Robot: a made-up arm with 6 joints.
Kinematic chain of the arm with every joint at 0, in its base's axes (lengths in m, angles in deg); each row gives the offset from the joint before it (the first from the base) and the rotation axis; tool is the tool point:
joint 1: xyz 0 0 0.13 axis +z
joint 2: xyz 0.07 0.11 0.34 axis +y
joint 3: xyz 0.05 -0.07 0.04 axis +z
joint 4: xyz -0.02 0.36 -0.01 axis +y
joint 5: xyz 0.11 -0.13 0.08 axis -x
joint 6: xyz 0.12 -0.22 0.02 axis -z
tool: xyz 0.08 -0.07 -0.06
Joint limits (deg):
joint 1: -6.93..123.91
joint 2: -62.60..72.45
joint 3: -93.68..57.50
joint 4: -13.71..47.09
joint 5: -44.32..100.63
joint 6: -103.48..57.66
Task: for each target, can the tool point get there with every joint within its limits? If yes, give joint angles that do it. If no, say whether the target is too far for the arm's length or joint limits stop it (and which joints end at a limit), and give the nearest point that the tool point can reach.
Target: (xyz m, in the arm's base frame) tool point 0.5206 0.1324 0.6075
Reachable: yes | joints 52.98 -3.77 -71.46 41.03 86.51 5.87
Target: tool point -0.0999 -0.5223 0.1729
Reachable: no: joint limits stop it (at a limit: joint 1, joint 2, joint 3, joint 4, joint 5) | nearest point 0.0819 -0.4107 0.2252 | short by 0.220 m
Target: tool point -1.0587 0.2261 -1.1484
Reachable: no: too far | nearest point -0.3736 0.1215 -0.0149 | short by 1.329 m
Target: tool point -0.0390 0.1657 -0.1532
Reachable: no: joint limits stop it (at a limit: joint 2, joint 4, joint 5) | nearest point -0.0519 0.2205 -0.0481 | short by 0.119 m
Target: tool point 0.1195 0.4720 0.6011
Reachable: yes | joints 44.87 1.70 27.19 14.87 45.72 -45.08
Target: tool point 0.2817 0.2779 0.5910
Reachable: yes | joints 59.69 -22.12 -37.65 22.45 18.44 -72.25
